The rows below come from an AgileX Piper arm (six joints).
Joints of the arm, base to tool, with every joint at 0 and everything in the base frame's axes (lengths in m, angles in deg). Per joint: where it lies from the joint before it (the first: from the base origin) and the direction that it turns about. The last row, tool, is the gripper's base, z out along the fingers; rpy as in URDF.
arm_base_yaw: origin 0 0 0.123 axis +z
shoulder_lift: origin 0 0 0 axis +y
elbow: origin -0.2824 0 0.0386 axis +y
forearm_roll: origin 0.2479 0 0.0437 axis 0.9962 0 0.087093
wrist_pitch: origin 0 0 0 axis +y
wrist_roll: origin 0.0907 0 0.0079 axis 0.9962 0 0.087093
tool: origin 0 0 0 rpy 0 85.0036 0
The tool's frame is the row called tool.
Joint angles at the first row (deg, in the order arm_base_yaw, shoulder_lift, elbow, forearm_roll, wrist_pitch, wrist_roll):
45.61 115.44 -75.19 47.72 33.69 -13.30
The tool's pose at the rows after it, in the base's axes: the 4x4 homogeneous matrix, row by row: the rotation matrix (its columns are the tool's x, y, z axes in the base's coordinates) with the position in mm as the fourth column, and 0 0 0 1 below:
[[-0.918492 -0.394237 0.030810 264.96], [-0.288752 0.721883 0.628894 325.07], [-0.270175 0.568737 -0.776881 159.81], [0 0 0 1]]
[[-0.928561 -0.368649 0.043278 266.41], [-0.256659 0.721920 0.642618 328.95], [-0.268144 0.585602 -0.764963 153.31], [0 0 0 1]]
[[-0.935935 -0.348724 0.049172 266.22], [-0.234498 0.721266 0.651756 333.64], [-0.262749 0.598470 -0.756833 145.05], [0 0 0 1]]
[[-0.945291 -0.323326 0.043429 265.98], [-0.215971 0.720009 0.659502 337.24], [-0.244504 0.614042 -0.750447 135.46], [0 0 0 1]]
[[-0.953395 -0.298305 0.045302 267.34], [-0.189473 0.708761 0.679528 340.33], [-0.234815 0.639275 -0.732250 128.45], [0 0 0 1]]
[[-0.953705 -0.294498 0.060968 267.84], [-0.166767 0.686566 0.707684 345.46], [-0.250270 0.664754 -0.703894 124.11], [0 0 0 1]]
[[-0.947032 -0.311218 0.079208 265.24], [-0.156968 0.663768 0.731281 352.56], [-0.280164 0.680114 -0.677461 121.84], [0 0 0 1]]
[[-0.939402 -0.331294 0.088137 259.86], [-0.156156 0.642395 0.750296 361.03], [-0.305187 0.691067 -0.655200 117.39], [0 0 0 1]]
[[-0.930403 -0.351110 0.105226 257.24], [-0.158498 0.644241 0.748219 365.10], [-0.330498 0.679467 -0.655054 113.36], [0 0 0 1]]
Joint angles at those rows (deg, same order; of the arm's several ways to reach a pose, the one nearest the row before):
45.61 116.06 -75.19 49.78 33.19 -14.69
45.85 117.22 -75.19 52.92 31.47 -16.03
46.34 118.58 -75.19 56.03 29.98 -17.65
46.61 120.12 -75.19 59.46 29.30 -19.48
46.61 121.42 -75.19 64.74 28.67 -23.08
46.97 122.45 -75.19 71.69 27.50 -29.08
47.94 123.14 -75.19 78.25 26.12 -35.46
49.29 124.11 -75.19 84.93 25.10 -42.08
50.17 124.71 -75.19 87.57 23.50 -45.41

